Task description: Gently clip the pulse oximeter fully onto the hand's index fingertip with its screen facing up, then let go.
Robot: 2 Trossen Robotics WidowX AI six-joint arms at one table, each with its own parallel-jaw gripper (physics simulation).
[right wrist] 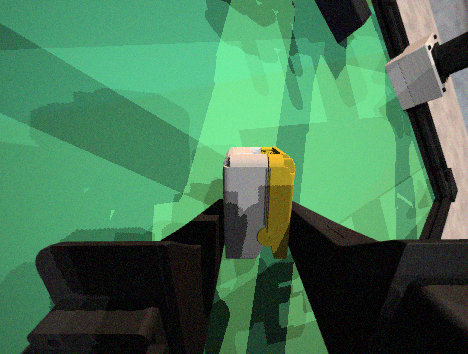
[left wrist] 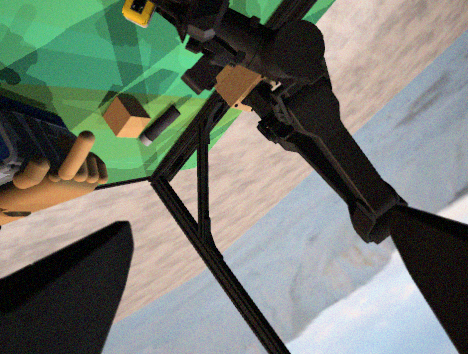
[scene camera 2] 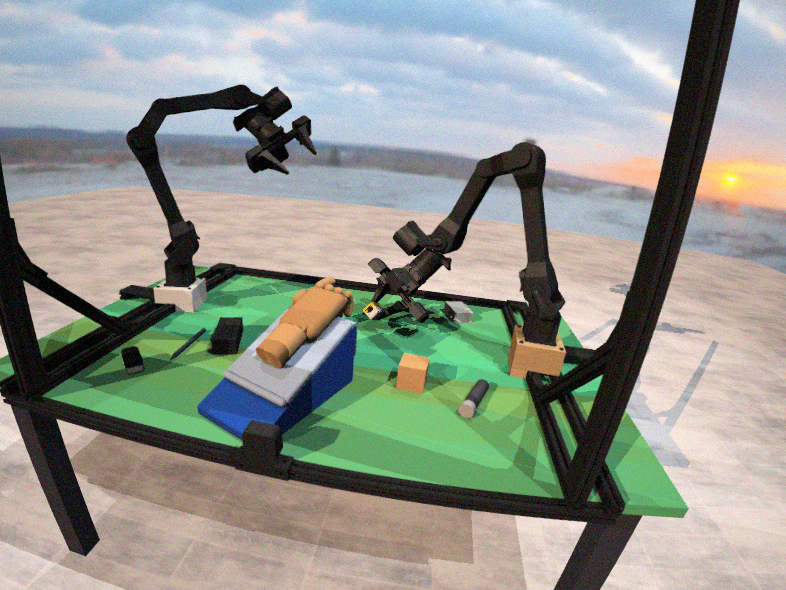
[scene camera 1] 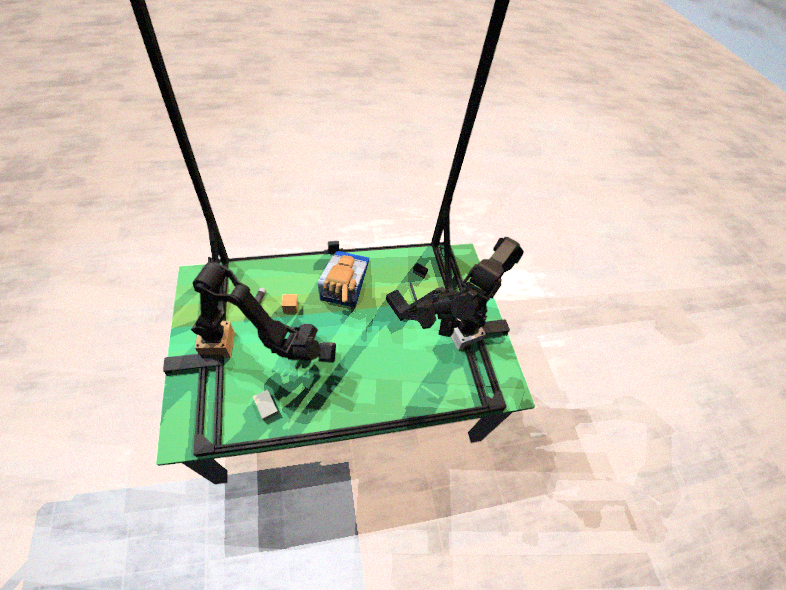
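Where they show: left gripper, fingertip midpoint: [left wrist: 262, 227] [scene camera 2: 302, 163] [scene camera 1: 404, 311]; right gripper, fingertip midpoint: [right wrist: 253, 205] [scene camera 2: 373, 314]; left arm's base, link origin: [right wrist: 438, 62] [scene camera 2: 180, 282] [scene camera 1: 467, 327]; right arm's base, link origin: [left wrist: 256, 93] [scene camera 2: 539, 337] [scene camera 1: 212, 334].
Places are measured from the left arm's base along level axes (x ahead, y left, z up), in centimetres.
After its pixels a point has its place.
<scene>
The yellow and white pulse oximeter [scene camera 2: 372, 310] @[x 49.4, y -11.2, z 0.0 cm] [left wrist: 138, 12] @[x 48.5, y -9.2, z 0.6 cm] [right wrist: 280, 187] @[x 49.9, y -9.2, z 1.0 cm] is held between the fingers of my right gripper [scene camera 2: 380, 309] @[x 49.8, y -8.1, z -2.2 cm] [right wrist: 253, 205] @[x 49.8, y -8.1, z -2.2 cm], above the table and apart from the hand. Its dark screen partly shows on the yellow side in the left wrist view. The tan hand [scene camera 1: 341, 271] @[x 36.8, y -31.8, z 8.6 cm] [scene camera 2: 317, 311] @[x 38.5, y -33.2, z 8.5 cm] [left wrist: 45, 193] @[x 36.1, y -27.8, z 9.7 cm] lies on a grey-topped blue wedge [scene camera 1: 361, 263] [scene camera 2: 330, 377]. Its index finger [scene camera 1: 344, 290] [left wrist: 77, 156] sticks out bare. My left gripper [scene camera 2: 300, 162] @[x 30.6, y 2.9, z 31.2 cm] [left wrist: 262, 227] @[x 30.6, y 2.9, z 31.2 cm] is open and empty, high above the table. In scene camera 1 the arms hide both gripper's fingertips.
An orange cube [scene camera 1: 289, 302] @[x 56.6, y -31.3, z -0.8 cm] [scene camera 2: 412, 372] @[x 55.8, y -34.8, z -1.8 cm] [left wrist: 126, 117] @[x 54.5, y -30.1, z -1.5 cm] and a dark cylinder [scene camera 2: 473, 398] @[x 66.0, y -40.5, z -3.3 cm] [left wrist: 160, 125] @[x 66.4, y -37.5, z -4.0 cm] lie beside the wedge. A pale box [scene camera 1: 266, 405] @[x 73.3, y 2.4, z -2.9 cm] [scene camera 2: 458, 311] @[x 72.7, y -1.8, z -2.9 cm] lies beyond the right gripper in scene camera 2. Black boxes [scene camera 2: 226, 335] @[x 19.0, y -22.8, z -2.5 cm] [scene camera 2: 132, 360] @[x 4.6, y -34.3, z -2.9 cm] and a pen [scene camera 2: 188, 343] @[x 10.5, y -22.3, z -5.2 cm] lie left there.
</scene>
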